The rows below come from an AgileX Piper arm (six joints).
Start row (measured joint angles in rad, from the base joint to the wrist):
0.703 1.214 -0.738 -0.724 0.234 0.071
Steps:
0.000 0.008 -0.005 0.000 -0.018 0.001
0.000 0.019 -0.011 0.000 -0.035 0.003
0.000 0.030 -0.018 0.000 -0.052 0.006
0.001 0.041 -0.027 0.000 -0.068 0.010
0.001 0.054 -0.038 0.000 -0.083 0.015
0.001 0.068 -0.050 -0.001 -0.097 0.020
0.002 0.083 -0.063 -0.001 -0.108 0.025
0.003 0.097 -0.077 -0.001 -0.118 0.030
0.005 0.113 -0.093 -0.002 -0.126 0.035
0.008 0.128 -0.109 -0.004 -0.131 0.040
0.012 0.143 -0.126 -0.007 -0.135 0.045
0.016 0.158 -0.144 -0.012 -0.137 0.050
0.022 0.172 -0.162 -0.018 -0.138 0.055
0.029 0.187 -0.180 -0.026 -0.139 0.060
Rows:
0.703 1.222 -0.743 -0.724 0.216 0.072
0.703 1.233 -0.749 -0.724 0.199 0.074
0.703 1.244 -0.756 -0.724 0.182 0.077
0.704 1.255 -0.765 -0.724 0.166 0.081
0.704 1.268 -0.776 -0.724 0.151 0.086
0.704 1.282 -0.788 -0.725 0.137 0.091
0.705 1.297 -0.801 -0.725 0.126 0.096
0.706 1.311 -0.815 -0.725 0.116 0.101
0.708 1.327 -0.831 -0.726 0.108 0.106
0.711 1.342 -0.847 -0.728 0.103 0.111
0.715 1.357 -0.864 -0.731 0.099 0.116
0.719 1.372 -0.882 -0.736 0.097 0.121
0.725 1.386 -0.900 -0.742 0.096 0.126
0.732 1.401 -0.918 -0.750 0.095 0.131

